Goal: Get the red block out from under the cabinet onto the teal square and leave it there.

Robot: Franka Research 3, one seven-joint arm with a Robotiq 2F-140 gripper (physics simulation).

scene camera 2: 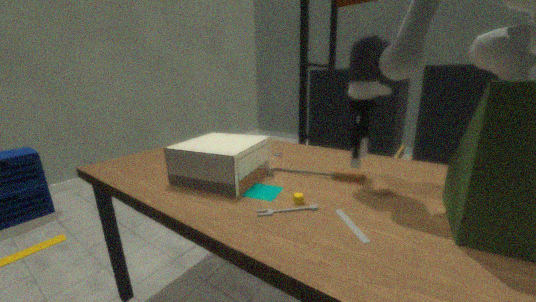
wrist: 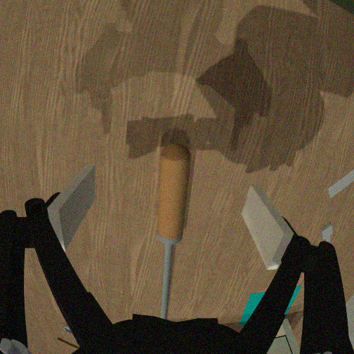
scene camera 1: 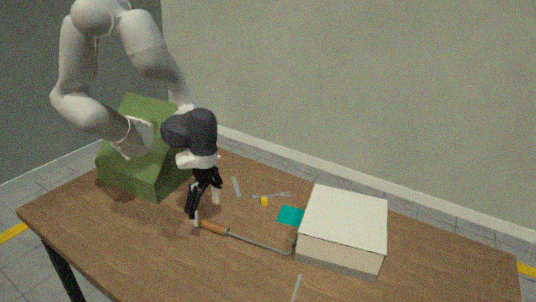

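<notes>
The red block does not show in any view. The white cabinet (scene camera 1: 345, 215) (scene camera 2: 220, 143) stands on the table. The teal square (scene camera 1: 289, 215) (scene camera 2: 264, 192) (wrist: 254, 303) lies beside its open side, partly hidden by a finger in the wrist view. A hooked tool with an orange-brown handle (scene camera 1: 213, 227) (scene camera 2: 348, 177) (wrist: 172, 195) and a grey rod lies on the table, its hook end at the cabinet's near corner. My gripper (scene camera 1: 205, 207) (scene camera 2: 360, 154) (wrist: 171, 191) is wide open and empty, a little above the handle, with one finger on each side of it in the wrist view.
A yellow block (scene camera 1: 264, 201) (scene camera 2: 298, 198) and a grey wrench (scene camera 1: 271, 195) (scene camera 2: 287, 210) lie near the teal square. A flat grey strip (scene camera 1: 236, 186) (scene camera 2: 352, 226) (wrist: 342, 184) lies nearer the green pedestal (scene camera 1: 145, 170) (scene camera 2: 495, 170). Another thin strip (scene camera 1: 296, 287) lies in front of the cabinet.
</notes>
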